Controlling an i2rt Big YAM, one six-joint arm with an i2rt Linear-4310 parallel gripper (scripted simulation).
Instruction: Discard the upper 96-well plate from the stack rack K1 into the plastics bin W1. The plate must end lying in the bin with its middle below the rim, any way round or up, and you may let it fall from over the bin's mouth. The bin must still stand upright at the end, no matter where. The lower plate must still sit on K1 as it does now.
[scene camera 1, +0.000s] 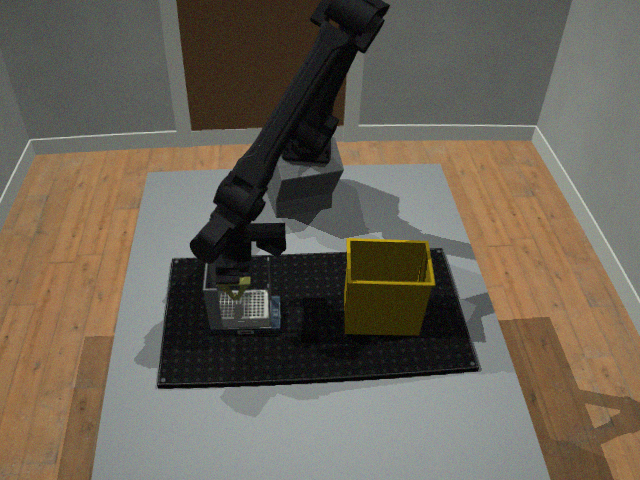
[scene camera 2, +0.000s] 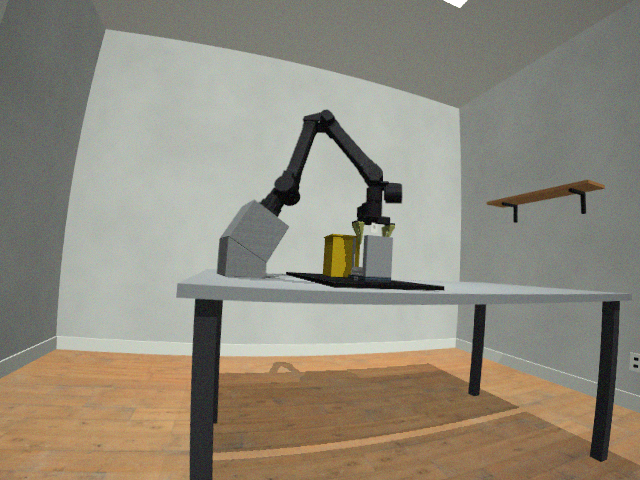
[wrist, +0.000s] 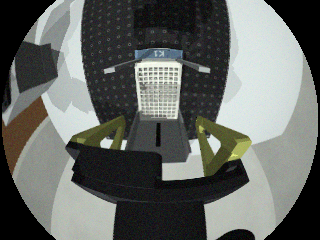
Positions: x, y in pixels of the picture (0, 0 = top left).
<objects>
A yellow plastics bin W1 shows in scene camera 1 (387, 289) and in scene camera 2 (338, 248); in the wrist view it is out of frame.
</objects>
